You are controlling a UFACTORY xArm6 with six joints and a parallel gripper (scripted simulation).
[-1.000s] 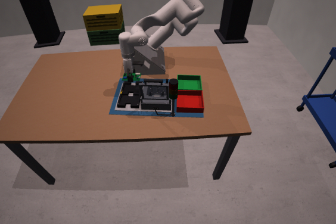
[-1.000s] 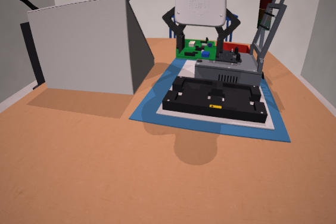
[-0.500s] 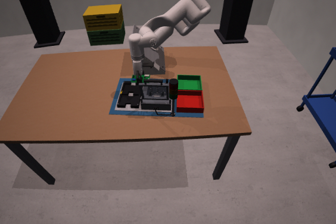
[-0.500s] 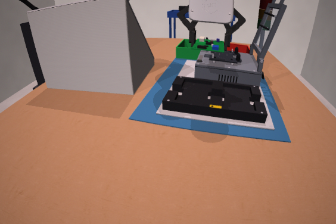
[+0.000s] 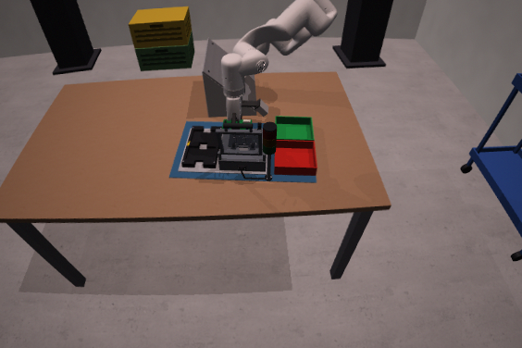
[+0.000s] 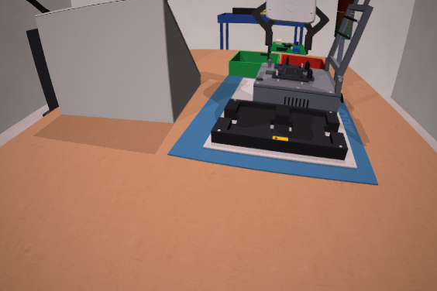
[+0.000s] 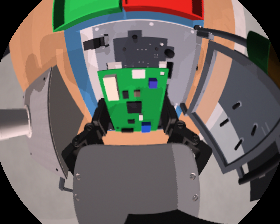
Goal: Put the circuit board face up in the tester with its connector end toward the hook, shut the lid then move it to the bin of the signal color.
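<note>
Right now the plate is 20 mm ahead of my hand, 30 mm to the left of it and 60 mm below it. From my hand the other things lie so: latch hook (30 mm behind, 90 mm to the left, 50 mm below); then green circuit board (right at my hand); then tester lid (140 mm ahead, 50 mm above).
</note>
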